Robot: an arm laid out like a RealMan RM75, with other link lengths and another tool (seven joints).
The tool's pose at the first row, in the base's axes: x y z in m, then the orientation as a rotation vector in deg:
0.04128 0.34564 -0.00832 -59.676 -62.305 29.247
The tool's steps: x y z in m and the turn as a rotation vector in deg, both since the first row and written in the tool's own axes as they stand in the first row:
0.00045 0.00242 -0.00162 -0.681 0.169 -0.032
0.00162 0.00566 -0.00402 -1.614 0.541 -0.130
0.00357 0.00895 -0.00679 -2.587 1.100 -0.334
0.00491 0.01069 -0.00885 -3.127 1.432 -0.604
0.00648 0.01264 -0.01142 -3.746 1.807 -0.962
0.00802 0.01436 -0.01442 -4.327 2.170 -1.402
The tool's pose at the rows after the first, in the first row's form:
0.04325 0.34640 -0.01037 -60.279 -62.411 28.786
0.04634 0.34776 -0.01288 -61.093 -62.455 28.028
0.05009 0.34958 -0.01509 -61.904 -62.393 27.055
0.05273 0.35053 -0.01617 -62.263 -62.412 26.376
0.05596 0.35154 -0.01737 -62.643 -62.459 25.561
0.05953 0.35223 -0.01841 -62.937 -62.539 24.704

